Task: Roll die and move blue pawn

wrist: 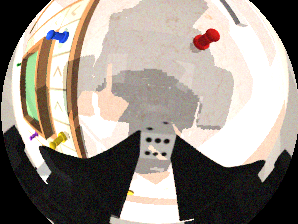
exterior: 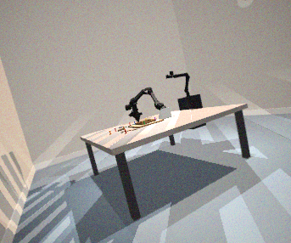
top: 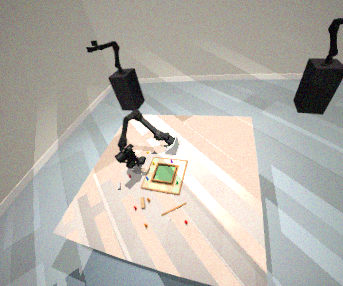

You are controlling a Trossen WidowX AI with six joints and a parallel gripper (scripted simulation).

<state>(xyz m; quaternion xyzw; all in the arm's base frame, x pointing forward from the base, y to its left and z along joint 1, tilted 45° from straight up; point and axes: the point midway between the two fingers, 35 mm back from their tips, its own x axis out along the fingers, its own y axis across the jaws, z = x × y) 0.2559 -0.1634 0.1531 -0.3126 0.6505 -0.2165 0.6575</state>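
The blue pawn is 90 mm ahead of my gripper tip, 130 mm to the left of it and 10 mm above it. From my gripper tip the other things lie so: white die: right at my gripper tip; yellow pawn: 50 mm behind, 130 mm to the left, 10 mm above; green tray: 10 mm ahead, 240 mm to the left, 10 mm below.
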